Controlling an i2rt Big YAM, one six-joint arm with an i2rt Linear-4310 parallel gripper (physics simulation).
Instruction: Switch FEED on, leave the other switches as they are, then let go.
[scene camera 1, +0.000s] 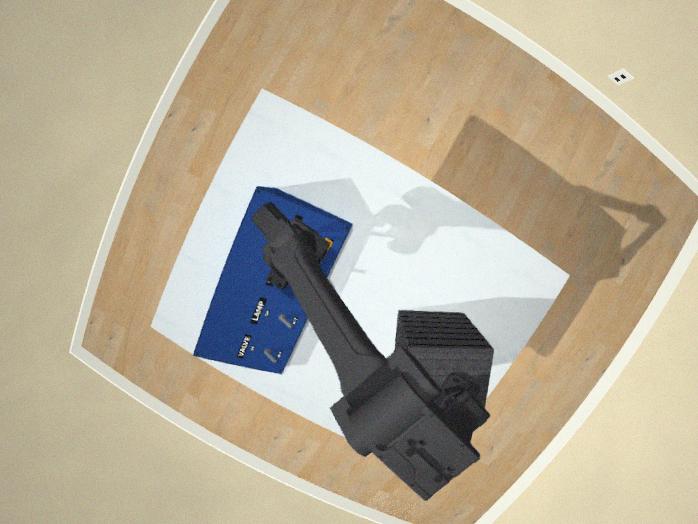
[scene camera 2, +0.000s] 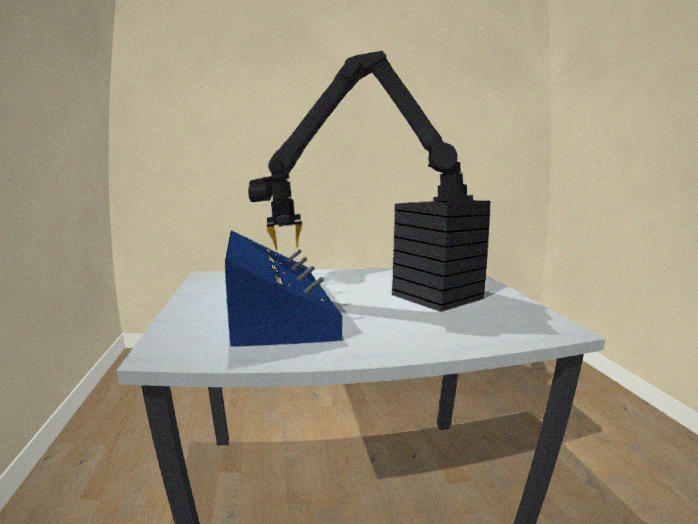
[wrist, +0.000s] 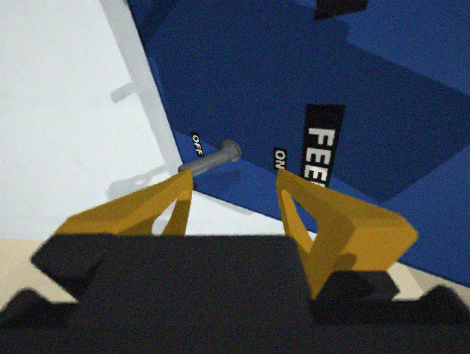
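The blue switch panel has a sloped face with grey levers. The FEED lever is the far one in scene camera 2; in the wrist view it leans to the OFF side, away from the ON label. The LAMP lever and VALVE lever show in scene camera 1; the arm hides the FEED and DRIVE levers there. My gripper is open and empty, just above the FEED lever. In the wrist view the left fingertip overlaps the lever's free end; contact cannot be told.
The panel stands on a white table. The arm's black ribbed pedestal stands on the table to the right of the panel in scene camera 2. The DRIVE, LAMP and VALVE levers stand in a row beside FEED.
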